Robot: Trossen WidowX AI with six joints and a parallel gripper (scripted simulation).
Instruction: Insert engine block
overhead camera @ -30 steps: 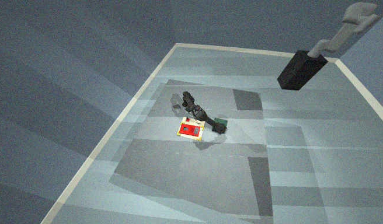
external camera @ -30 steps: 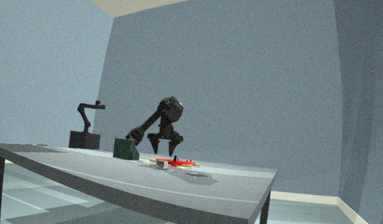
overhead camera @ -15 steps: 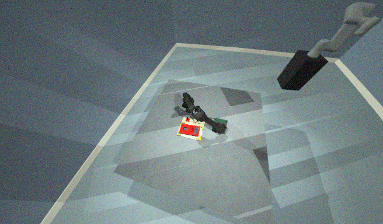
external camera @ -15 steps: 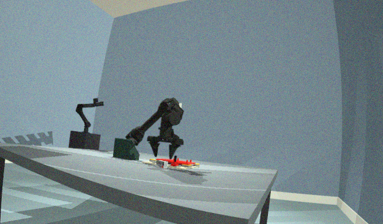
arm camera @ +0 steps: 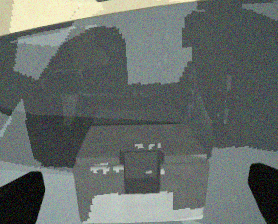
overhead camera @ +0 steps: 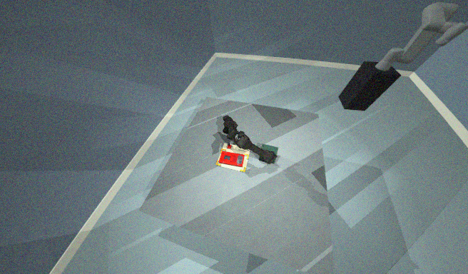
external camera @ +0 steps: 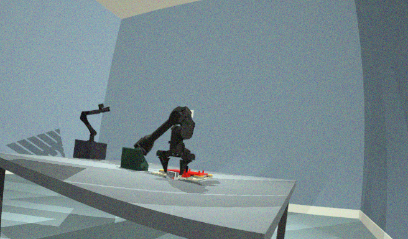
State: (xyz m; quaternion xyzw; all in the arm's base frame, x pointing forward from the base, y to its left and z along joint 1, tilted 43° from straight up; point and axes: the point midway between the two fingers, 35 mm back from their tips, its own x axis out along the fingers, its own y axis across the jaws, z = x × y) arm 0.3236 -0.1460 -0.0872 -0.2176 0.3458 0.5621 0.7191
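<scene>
My gripper tip is now right at the grey engine block. From my gripper tip the other things lie so: small dark post 20 mm ahead, 100 mm to the left, 10 mm above.
</scene>
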